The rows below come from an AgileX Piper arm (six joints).
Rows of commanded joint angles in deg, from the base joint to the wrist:
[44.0 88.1 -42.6 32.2 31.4 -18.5]
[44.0 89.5 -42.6 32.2 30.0 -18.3]
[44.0 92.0 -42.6 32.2 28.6 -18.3]
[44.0 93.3 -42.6 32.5 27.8 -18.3]
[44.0 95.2 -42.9 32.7 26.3 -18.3]
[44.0 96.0 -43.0 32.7 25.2 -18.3]
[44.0 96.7 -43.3 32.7 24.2 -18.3]
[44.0 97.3 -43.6 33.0 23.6 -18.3]
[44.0 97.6 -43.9 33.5 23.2 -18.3]
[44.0 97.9 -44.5 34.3 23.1 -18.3]
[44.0 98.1 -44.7 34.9 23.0 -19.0]
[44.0 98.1 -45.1 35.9 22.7 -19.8]
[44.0 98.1 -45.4 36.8 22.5 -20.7]
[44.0 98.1 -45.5 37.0 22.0 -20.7]
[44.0 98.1 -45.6 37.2 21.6 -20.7]
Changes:
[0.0 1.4 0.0 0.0 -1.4 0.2]
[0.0 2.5 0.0 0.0 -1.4 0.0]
[0.0 1.3 0.0 0.3 -0.8 0.0]
[0.0 1.9 -0.3 0.2 -1.5 0.0]
[0.0 0.8 -0.1 0.0 -1.1 0.0]
[0.0 0.7 -0.3 0.0 -1.0 0.0]
[0.0 0.6 -0.3 0.3 -0.6 0.0]
[0.0 0.3 -0.3 0.5 -0.4 0.0]
[0.0 0.3 -0.6 0.8 -0.1 0.0]
[0.0 0.2 -0.2 0.6 -0.1 -0.7]
[0.0 0.0 -0.4 1.0 -0.3 -0.8]
[0.0 0.0 -0.3 0.9 -0.2 -0.9]
[0.0 0.0 -0.1 0.2 -0.5 0.0]
[0.0 0.0 -0.1 0.2 -0.4 0.0]

